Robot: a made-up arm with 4 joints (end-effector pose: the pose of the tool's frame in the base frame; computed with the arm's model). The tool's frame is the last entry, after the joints. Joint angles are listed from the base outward.
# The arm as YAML. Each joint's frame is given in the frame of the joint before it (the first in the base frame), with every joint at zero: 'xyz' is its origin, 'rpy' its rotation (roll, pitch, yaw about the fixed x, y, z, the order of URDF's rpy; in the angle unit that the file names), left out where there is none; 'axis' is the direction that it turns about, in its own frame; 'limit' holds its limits. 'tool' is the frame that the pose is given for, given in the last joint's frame.
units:
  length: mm
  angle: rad
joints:
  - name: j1
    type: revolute
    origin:
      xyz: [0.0, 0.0, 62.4]
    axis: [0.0, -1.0, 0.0]
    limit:
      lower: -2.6
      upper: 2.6
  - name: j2
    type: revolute
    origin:
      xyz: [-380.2, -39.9, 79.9]
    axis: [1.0, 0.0, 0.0]
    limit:
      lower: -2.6
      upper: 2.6
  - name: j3
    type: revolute
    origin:
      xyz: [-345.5, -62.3, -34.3]
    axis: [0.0, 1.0, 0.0]
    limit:
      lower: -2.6
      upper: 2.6
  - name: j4
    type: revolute
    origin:
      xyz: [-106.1, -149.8, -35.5]
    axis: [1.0, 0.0, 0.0]
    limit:
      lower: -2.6
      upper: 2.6
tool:
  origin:
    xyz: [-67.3, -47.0, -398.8]
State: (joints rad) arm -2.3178 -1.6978 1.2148 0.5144
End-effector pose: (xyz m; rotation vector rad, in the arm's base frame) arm 0.8938 -0.0458 0.8246 -1.9963 2.2294 0.6607
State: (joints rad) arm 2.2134 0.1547 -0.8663 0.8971
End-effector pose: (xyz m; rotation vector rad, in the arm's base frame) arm 0.5791 0.0872 -0.2453 0.2128 -2.7525 1.4926
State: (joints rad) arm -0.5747 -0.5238 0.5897 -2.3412
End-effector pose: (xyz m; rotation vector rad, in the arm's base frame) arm -0.2941 -0.2972 0.9262 -2.5303 0.6258 1.4644
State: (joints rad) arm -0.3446 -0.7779 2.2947 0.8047
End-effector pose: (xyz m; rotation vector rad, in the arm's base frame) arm -0.7238 0.2184 0.6210 -0.2814 1.8676 -1.7026
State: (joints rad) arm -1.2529 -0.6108 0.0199 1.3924
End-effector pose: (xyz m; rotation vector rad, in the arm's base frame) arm -0.4425 -0.0041 0.8665 0.6647 1.1959 -0.5036
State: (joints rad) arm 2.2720 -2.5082 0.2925 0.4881
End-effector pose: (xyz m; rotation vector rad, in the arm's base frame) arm 0.3284 -0.2092 -0.9821 -0.6079 -1.2997 -2.2575
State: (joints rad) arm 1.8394 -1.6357 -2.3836 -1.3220
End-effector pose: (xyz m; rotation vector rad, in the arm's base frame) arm -0.5266 -0.0896 -0.6418 0.7518 1.2944 0.4552
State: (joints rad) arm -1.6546 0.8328 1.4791 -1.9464
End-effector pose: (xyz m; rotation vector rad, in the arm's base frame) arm -0.1861 -0.5334 0.6678 0.5837 1.4190 1.9205
